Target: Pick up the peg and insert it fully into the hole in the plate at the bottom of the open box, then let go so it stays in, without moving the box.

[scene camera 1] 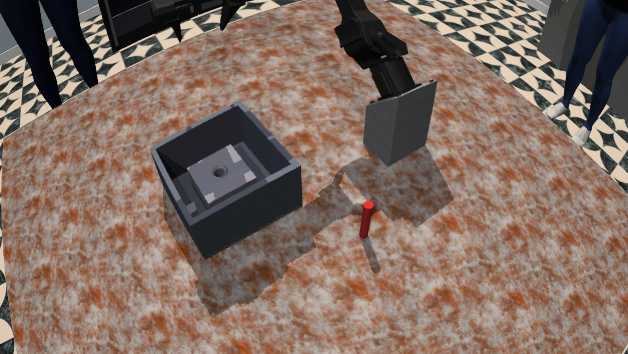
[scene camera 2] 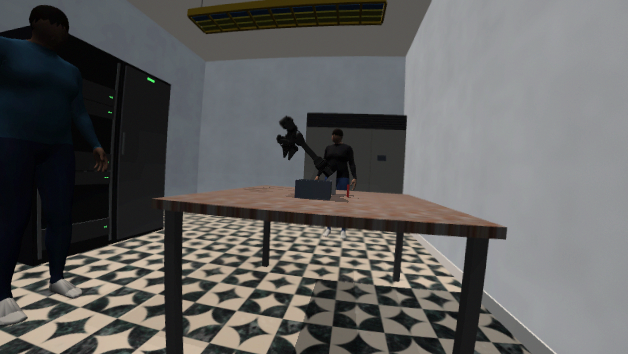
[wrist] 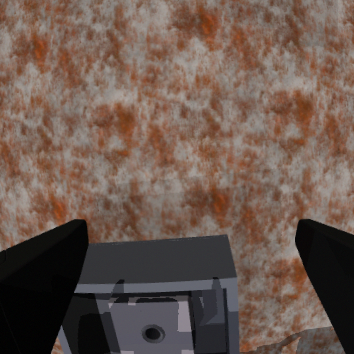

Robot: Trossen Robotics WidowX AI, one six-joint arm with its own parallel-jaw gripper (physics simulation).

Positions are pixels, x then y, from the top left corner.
Labels:
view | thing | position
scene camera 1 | dark grey box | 278, 192
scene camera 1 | pale plate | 221, 175
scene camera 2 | dark grey box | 308, 189
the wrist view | gripper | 194, 231
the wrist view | dark grey box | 203, 264

